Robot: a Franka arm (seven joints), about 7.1 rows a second.
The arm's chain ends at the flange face. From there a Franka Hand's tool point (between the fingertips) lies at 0.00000 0.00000 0.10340 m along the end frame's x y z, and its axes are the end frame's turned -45 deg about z.
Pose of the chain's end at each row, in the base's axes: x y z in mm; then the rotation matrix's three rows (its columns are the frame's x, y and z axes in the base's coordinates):
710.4 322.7 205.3; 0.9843 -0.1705 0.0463; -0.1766 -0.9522 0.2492; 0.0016 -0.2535 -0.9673
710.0 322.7 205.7; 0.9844 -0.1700 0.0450; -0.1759 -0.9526 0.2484; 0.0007 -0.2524 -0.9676
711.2 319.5 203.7; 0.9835 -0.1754 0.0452; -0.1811 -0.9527 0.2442; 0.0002 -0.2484 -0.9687
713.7 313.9 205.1; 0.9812 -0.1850 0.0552; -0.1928 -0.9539 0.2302; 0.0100 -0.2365 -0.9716
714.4 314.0 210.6; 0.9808 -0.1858 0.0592; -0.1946 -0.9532 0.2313; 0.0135 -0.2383 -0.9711
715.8 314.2 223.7; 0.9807 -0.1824 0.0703; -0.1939 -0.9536 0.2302; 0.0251 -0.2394 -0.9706
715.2 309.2 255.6; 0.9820 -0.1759 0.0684; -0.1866 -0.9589 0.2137; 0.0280 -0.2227 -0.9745
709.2 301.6 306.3; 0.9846 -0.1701 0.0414; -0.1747 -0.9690 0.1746; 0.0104 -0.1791 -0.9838
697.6 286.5 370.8; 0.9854 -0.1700 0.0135; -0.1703 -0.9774 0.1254; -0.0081 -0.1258 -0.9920
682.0 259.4 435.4; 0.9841 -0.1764 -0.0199; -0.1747 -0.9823 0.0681; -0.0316 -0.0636 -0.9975
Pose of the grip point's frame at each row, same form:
715.2 348.5 105.3; 0.8166 0.5754 0.0463; 0.5484 -0.7982 0.2492; 0.1804 -0.1781 -0.9673
714.7 348.4 105.7; 0.8163 0.5759 0.0450; 0.5492 -0.7980 0.2484; 0.1790 -0.1780 -0.9676
715.9 344.8 103.5; 0.8195 0.5714 0.0452; 0.5456 -0.8017 0.2442; 0.1758 -0.1755 -0.9687
719.4 337.7 104.6; 0.8246 0.5630 0.0552; 0.5382 -0.8108 0.2302; 0.1743 -0.1602 -0.9716
720.5 337.9 110.2; 0.8249 0.5621 0.0592; 0.5364 -0.8116 0.2313; 0.1780 -0.1590 -0.9711
723.1 338.0 123.3; 0.8224 0.5645 0.0703; 0.5372 -0.8114 0.2302; 0.1870 -0.1515 -0.9706
722.3 331.3 154.8; 0.8188 0.5700 0.0684; 0.5461 -0.8100 0.2137; 0.1773 -0.1377 -0.9745
713.5 319.7 204.6; 0.8165 0.5759 0.0414; 0.5617 -0.8087 0.1746; 0.1340 -0.1193 -0.9838
699.0 299.5 268.2; 0.8170 0.5766 0.0135; 0.5707 -0.8115 0.1254; 0.0832 -0.0947 -0.9920
679.9 266.4 332.3; 0.8206 0.5711 -0.0199; 0.5711 -0.8181 0.0681; 0.0226 -0.0673 -0.9975

